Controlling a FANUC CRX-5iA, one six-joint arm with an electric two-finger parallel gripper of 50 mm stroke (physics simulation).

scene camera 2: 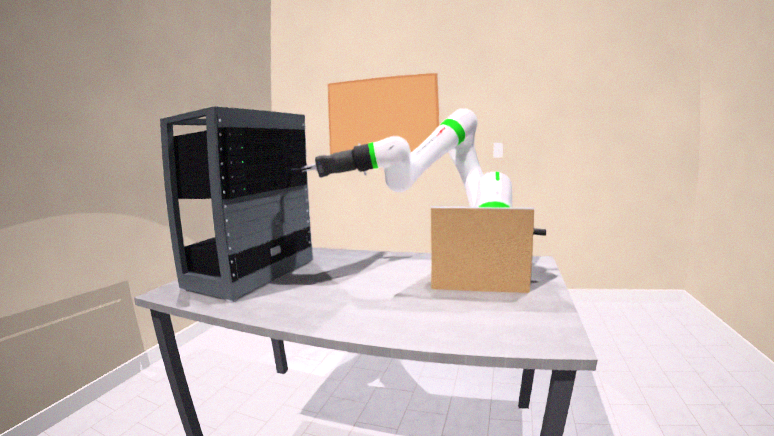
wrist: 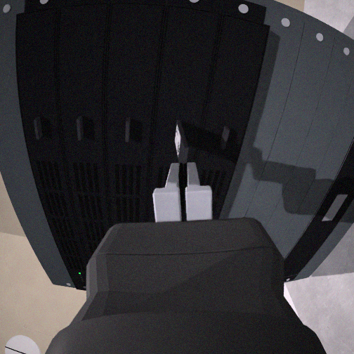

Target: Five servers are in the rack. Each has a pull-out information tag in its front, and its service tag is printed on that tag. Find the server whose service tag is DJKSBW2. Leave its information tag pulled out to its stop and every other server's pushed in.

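Seen in the pictures: gripper, between the fingertips: point(scene camera 2: 302, 169); arm's base, origin of its link: point(scene camera 2: 493, 234).
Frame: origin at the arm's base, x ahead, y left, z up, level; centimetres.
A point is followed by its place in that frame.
Five black servers point(scene camera 2: 265, 162) {x 76.0, y 14.2, z 27.0 cm} point(wrist: 135, 65) sit in the upper part of the rack point(scene camera 2: 216, 216) {x 82.6, y 35.2, z 11.7 cm}. In the wrist view they run side by side, each with a tag at its front. The fourth tag from the left point(wrist: 178, 140) stands out from its server and shows a white printed face, seen too steeply to read. The first point(wrist: 38, 128), second point(wrist: 82, 128), third point(wrist: 131, 129) and fifth point(wrist: 226, 136) tags stand out much less, like short dark tabs. My gripper point(scene camera 2: 303, 168) {x 68.4, y 1.3, z 23.3 cm} point(wrist: 183, 177) is shut on the fourth tag's outer end.
Grey blank panels point(scene camera 2: 265, 216) {x 77.6, y 14.3, z 8.0 cm} point(wrist: 280, 115) lie beneath the servers, with a black unit point(scene camera 2: 249, 259) {x 78.9, y 25.0, z -4.8 cm} bearing a light label lower down. The rack stands on the grey table point(scene camera 2: 346, 319) {x 40.2, y 36.7, z -16.7 cm}. A brown board point(scene camera 2: 482, 249) {x 3.9, y 10.4, z -2.6 cm} stands upright in front of the arm's base.
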